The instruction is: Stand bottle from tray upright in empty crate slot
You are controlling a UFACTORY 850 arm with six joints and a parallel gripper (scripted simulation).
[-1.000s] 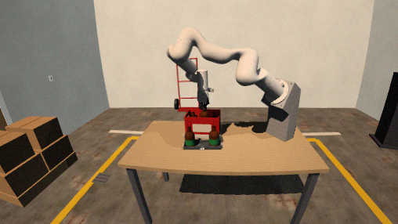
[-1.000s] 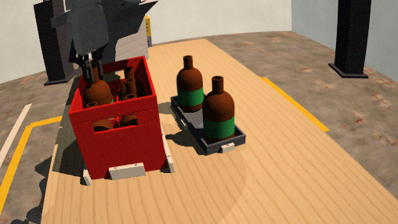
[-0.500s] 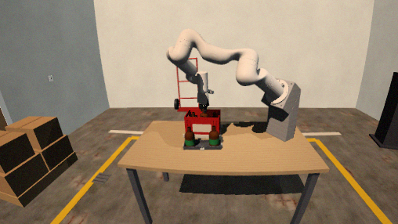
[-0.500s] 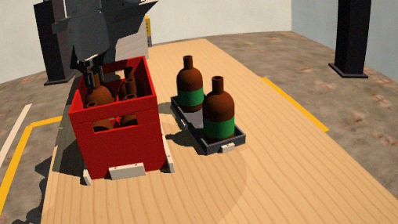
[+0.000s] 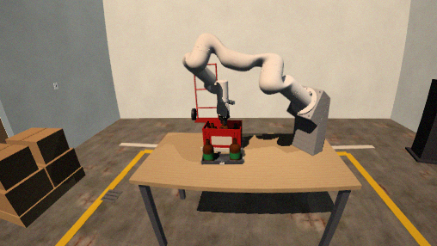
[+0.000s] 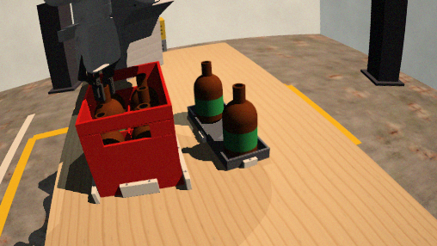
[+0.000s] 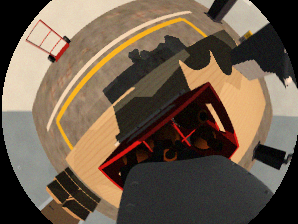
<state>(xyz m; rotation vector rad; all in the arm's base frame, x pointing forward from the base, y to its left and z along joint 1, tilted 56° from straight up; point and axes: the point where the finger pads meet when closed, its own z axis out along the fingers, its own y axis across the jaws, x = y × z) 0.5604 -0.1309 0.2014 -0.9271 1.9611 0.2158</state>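
My gripper is now 100 mm above the red crate, 40 mm to the right of it and 10 mm past it. The rest, counted from my hand: tray 250 mm to the left, 170 mm below, 90 mm behind.
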